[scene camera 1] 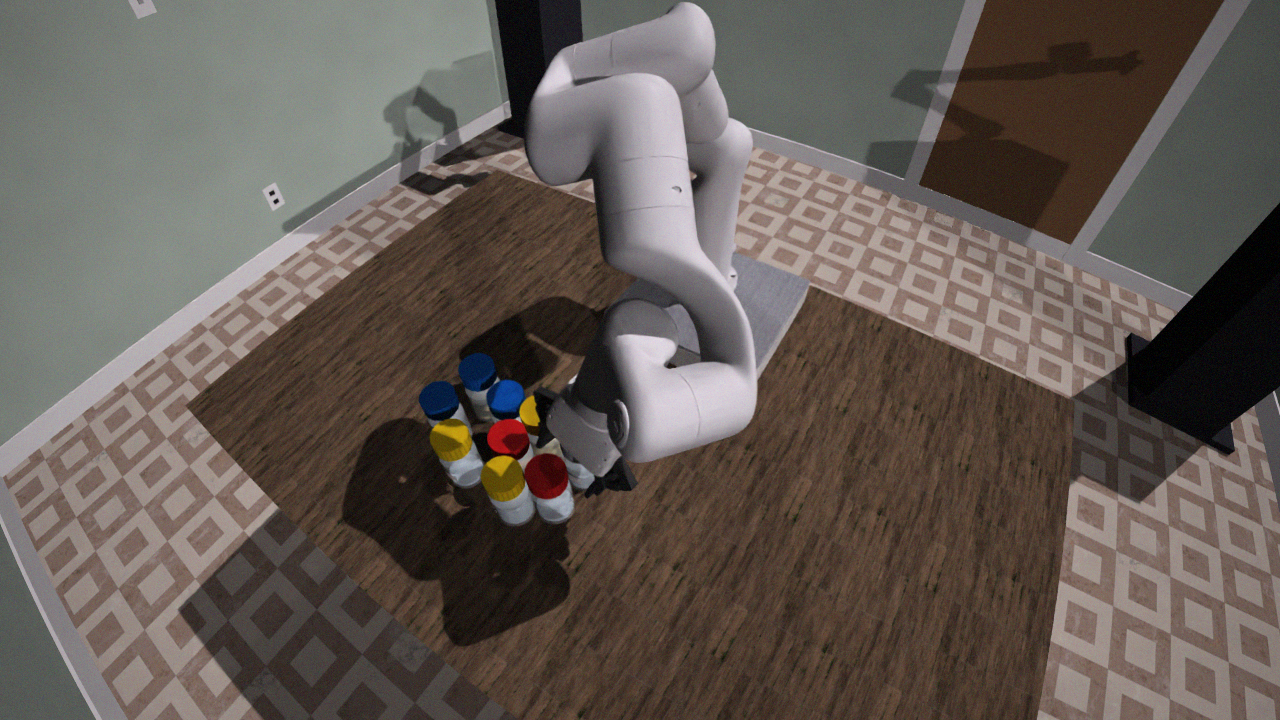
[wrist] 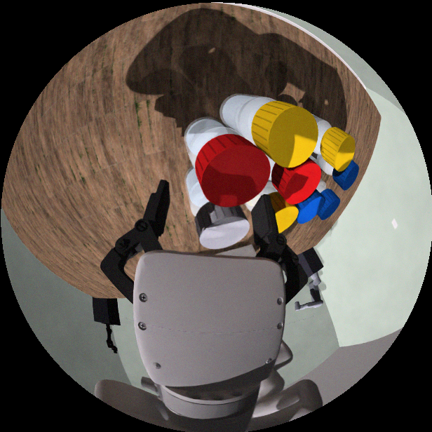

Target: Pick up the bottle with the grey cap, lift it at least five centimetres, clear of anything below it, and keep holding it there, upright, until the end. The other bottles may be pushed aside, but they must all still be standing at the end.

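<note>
The grey-capped bottle stands upright at the near edge of the group in the wrist view. In the scene view part of its white body shows under the gripper, which hides its cap. My gripper is open wide, with its fingers on either side of the grey-capped bottle and not closed on it. In the wrist view the right finger is between the grey cap and a yellow-capped bottle. A red-capped bottle stands close beside the grey one.
Also standing are a front yellow-capped bottle, another red-capped one, a far yellow-capped one, and blue-capped ones. They stand on the wooden surface.
</note>
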